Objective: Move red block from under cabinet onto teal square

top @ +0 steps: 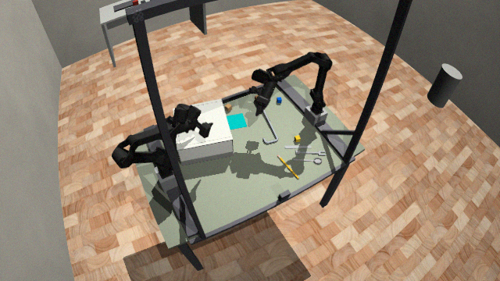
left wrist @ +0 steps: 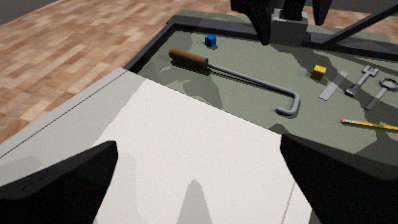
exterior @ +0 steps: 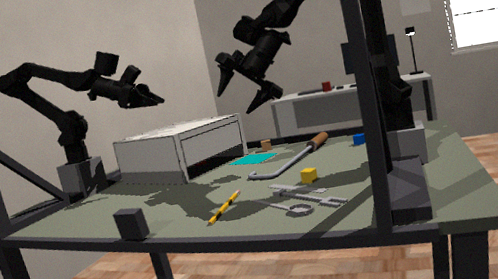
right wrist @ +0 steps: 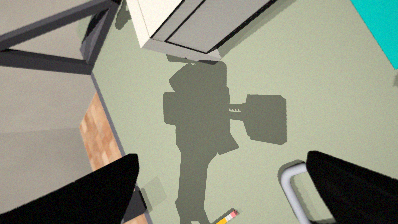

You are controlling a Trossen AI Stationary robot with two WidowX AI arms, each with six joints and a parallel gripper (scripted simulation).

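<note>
My right hand is 20 cm above the teal square, 15 cm short of it and 6 cm to the right of it. Round my right hand: hook tool (19 cm below, 9 cm ahead, 7 cm to the right); yellow cube (19 cm below, 17 cm to the right, 14 cm behind); brown cube (26 cm ahead, 19 cm below, 5 cm to the left).
</note>
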